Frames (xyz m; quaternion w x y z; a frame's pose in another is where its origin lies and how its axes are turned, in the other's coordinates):
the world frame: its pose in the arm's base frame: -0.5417 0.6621 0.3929 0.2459 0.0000 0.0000 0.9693
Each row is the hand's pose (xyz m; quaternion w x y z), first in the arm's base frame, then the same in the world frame.
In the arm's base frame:
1: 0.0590 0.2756 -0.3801 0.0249 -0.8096 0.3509 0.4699
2: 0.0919 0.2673 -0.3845 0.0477 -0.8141 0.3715 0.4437
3: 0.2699 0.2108 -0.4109 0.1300 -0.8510 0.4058 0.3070
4: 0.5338 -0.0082 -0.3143 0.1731 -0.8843 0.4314 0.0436
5: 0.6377 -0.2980 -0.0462 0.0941 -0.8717 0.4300 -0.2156
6: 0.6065 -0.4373 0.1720 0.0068 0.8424 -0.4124 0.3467
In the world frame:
1: -0.7123 0.0534 -0.7730 0.4616 0.1410 0.8710 0.0914
2: -0.7452 0.0450 -0.7774 0.4418 0.1599 0.8805 0.0629
3: -0.9286 0.0098 -0.8038 0.3295 0.1841 0.9246 -0.0505
4: -1.2650 0.0766 -0.7072 0.0848 0.2007 0.9632 -0.1571
5: -1.4944 0.2818 -0.4391 0.1858 -0.2024 -0.9506 0.1442
6: -1.5334 0.4191 -0.2209 0.3377 -0.1926 -0.9180 0.0787

